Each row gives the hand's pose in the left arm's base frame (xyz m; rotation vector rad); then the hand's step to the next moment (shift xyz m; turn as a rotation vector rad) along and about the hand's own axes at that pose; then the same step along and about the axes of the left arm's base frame.
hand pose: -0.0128 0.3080 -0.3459 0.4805 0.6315 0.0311
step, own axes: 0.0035 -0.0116 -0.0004 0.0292 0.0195 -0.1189
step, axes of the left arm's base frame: 0.0013 -0.0096 -0.0074 -0.0424 0.0726 -0.0912
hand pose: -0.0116 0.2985 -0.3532 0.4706 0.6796 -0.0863
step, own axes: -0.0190 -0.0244 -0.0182 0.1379 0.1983 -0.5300
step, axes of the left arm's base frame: -0.0310 -0.0151 -0.0100 -0.1575 0.4235 -0.3676
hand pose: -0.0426 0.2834 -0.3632 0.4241 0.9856 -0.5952
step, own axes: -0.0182 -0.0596 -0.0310 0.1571 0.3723 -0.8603
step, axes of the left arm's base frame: -0.0658 -0.0225 -0.0035 -0.2510 0.7441 -0.5355
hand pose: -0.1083 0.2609 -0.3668 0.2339 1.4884 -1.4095
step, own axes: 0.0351 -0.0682 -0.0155 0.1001 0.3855 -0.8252
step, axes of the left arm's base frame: -0.0733 -0.0241 0.0130 -0.1974 0.7464 -0.4934
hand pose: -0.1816 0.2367 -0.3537 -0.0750 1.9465 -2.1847
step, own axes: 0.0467 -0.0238 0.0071 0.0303 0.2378 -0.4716
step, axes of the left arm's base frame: -0.0473 -0.0135 0.0195 -0.0844 0.4300 -0.2965
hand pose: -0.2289 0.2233 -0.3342 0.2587 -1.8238 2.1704
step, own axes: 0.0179 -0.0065 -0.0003 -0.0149 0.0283 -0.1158
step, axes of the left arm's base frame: -0.0146 0.0032 0.0117 0.0104 0.1078 -0.0520
